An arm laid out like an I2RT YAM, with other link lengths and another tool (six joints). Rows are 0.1 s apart.
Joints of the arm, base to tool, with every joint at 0 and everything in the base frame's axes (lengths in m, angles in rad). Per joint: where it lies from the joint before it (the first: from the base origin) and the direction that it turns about. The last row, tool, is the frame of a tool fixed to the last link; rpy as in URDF.
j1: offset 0.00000 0.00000 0.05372 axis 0 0 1
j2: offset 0.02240 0.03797 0.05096 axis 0 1 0
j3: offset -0.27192 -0.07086 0.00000 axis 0 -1 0
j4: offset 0.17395 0.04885 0.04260 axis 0 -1 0
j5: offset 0.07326 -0.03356 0.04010 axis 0 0 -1
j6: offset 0.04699 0.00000 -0.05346 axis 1 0 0
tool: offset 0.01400 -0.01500 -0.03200 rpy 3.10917 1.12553 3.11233
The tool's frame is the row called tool.
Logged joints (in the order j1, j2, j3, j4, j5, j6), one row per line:
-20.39, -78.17, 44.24, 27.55, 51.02, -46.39
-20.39, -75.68, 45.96, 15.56, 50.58, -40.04
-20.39, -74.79, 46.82, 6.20, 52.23, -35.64
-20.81, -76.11, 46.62, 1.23, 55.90, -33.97
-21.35, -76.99, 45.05, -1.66, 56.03, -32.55
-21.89, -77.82, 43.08, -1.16, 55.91, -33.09
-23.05, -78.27, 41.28, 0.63, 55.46, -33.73
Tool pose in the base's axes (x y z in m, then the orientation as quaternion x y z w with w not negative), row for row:
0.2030, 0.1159, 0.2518, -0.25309, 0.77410, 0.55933, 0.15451
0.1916, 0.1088, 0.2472, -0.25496, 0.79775, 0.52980, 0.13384
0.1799, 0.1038, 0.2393, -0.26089, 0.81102, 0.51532, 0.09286
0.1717, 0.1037, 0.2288, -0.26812, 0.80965, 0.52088, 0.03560
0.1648, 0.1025, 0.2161, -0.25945, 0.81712, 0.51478, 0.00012
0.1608, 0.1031, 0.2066, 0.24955, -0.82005, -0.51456, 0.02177
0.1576, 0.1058, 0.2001, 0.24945, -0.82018, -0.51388, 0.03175
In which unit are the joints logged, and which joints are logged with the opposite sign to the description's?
The joints are logged in degrees. Opposite sign: j1, j2, j5, j6.
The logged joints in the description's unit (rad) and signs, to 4 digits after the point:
0.3559, 1.3643, 0.7721, 0.4808, -0.8905, 0.8097
0.3559, 1.3209, 0.8022, 0.2716, -0.8828, 0.6988
0.3559, 1.3053, 0.8172, 0.1082, -0.9116, 0.6220
0.3632, 1.3284, 0.8137, 0.0215, -0.9756, 0.5929
0.3726, 1.3437, 0.7863, -0.0290, -0.9779, 0.5681
0.3821, 1.3582, 0.7519, -0.0202, -0.9758, 0.5775
0.4023, 1.3661, 0.7205, 0.0110, -0.9680, 0.5887

